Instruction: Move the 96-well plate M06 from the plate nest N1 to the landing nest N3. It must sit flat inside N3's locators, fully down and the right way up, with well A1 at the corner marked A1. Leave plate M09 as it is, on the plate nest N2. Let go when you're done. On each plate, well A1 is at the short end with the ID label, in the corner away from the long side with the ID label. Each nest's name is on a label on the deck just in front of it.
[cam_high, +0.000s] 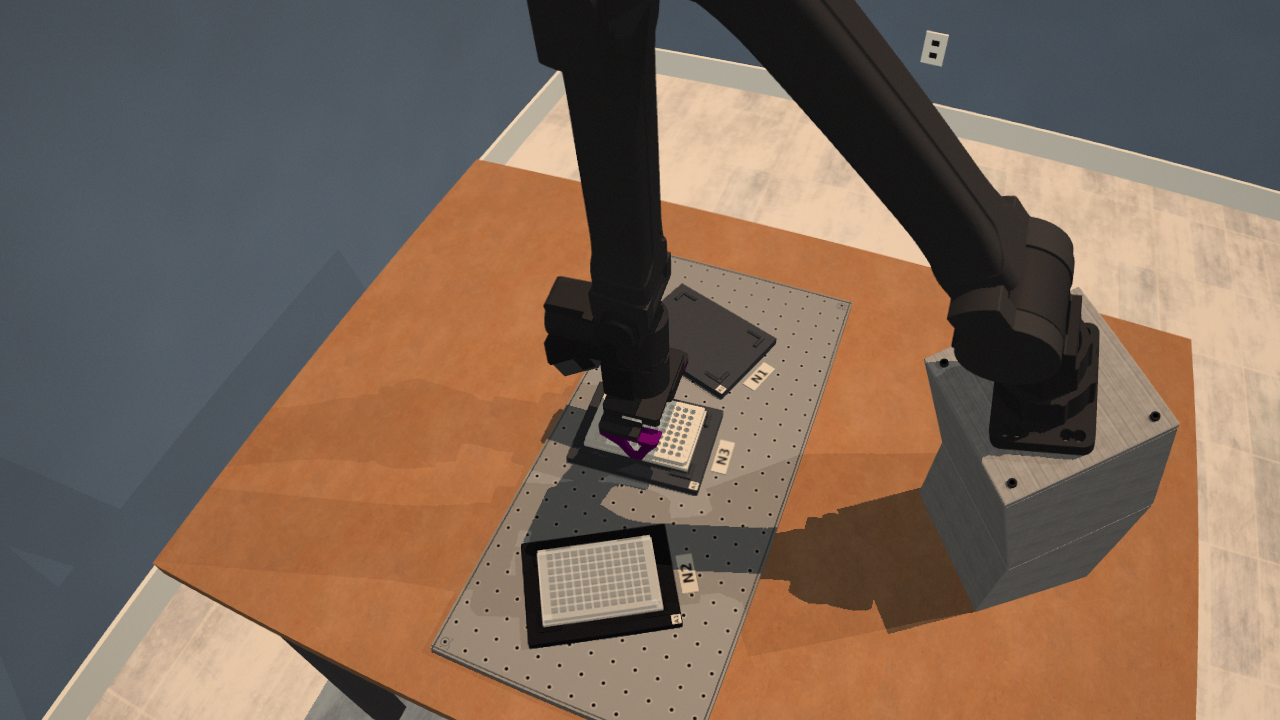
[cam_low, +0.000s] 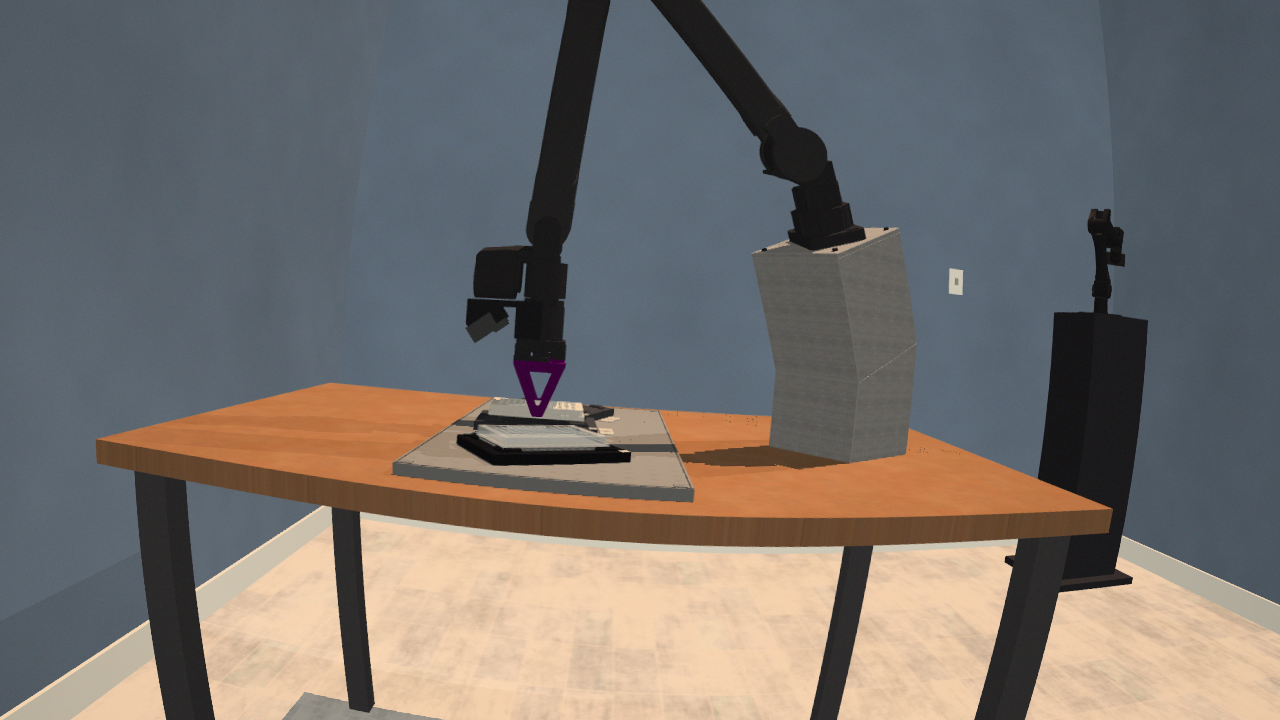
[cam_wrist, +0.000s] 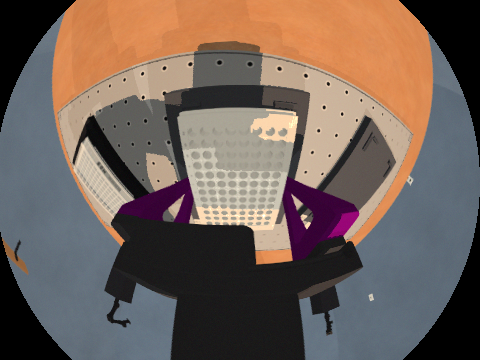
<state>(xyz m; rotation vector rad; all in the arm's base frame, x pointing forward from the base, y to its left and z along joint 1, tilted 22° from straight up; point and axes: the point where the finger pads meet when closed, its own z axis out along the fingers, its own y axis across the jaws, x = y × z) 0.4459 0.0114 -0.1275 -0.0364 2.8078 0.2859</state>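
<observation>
My gripper is now right at the plate M06. From my hand the other things lie so: label N1 (100 mm behind, 140 mm to the right, 30 mm below); landing nest N3 (20 mm below); plate nest N1 (10 mm behind, 170 mm to the right, 20 mm below).
</observation>
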